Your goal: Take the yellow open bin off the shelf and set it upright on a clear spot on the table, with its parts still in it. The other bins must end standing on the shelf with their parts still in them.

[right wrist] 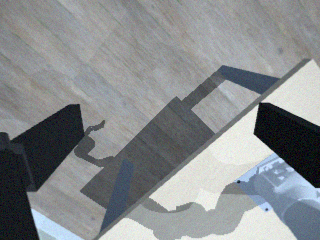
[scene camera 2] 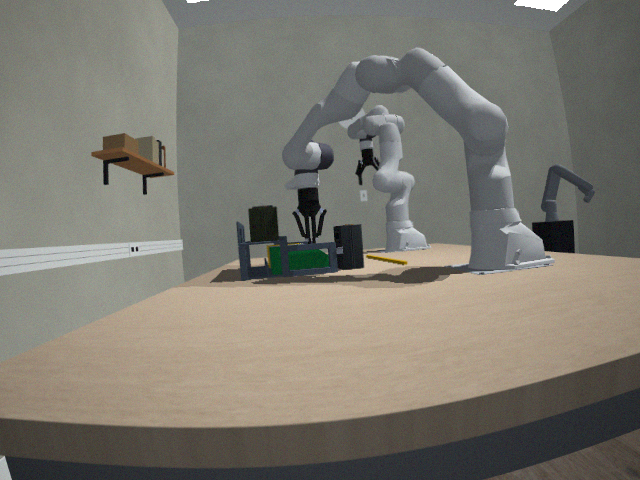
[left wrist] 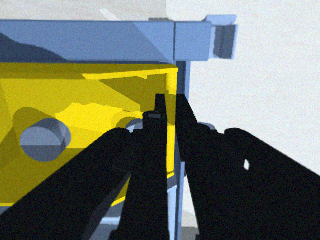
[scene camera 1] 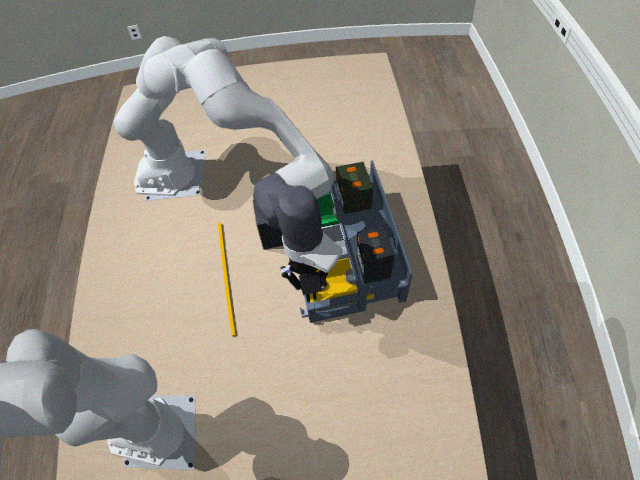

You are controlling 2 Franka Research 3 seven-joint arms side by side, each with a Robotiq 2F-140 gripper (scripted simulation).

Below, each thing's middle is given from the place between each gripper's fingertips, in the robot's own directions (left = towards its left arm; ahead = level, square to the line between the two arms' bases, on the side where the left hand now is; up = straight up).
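Labels:
From my left hand: yellow bin point(scene camera 1: 337, 285), 8 cm ahead, 2 cm to the left, 2 cm below. Blue-grey shelf point(scene camera 1: 380, 215), 9 cm ahead, 14 cm to the left.
From my right hand: yellow bin, 510 mm ahead, 930 mm to the left, 370 mm below. Blue-grey shelf, 520 mm ahead, 1040 mm to the left, 350 mm below. By its middle, the bin is nearer to my left hand than to my right hand.

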